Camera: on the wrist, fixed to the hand. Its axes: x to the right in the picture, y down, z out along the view.
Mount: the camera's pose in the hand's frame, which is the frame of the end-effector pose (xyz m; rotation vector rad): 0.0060 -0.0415 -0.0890 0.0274 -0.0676 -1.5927
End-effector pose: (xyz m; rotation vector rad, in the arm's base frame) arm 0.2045 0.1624 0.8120 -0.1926 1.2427 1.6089
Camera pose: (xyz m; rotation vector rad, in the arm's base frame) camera 0.1958 0.0931 0.7427 -0.8394 0.6240 0.1931
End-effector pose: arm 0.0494 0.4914 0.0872 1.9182 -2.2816 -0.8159
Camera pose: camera 0.1180 0.4502 0.1445 -2.6637 0.2131 0.5936
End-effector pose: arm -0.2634 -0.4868 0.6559 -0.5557 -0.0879 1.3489
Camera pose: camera -0.1916 -0.5151 0.5949 -0.2447 -0.4545 -0.1895
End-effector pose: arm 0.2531 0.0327 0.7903 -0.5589 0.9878 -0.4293
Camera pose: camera 0.1751 -0.0249 0.7737 -1.2656 0.2704 -1.7968
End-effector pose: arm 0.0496 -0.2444 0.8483 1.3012 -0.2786 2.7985
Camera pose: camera -0.0167 -0.1878 0.8027 0.8743 0.5621 1.3708
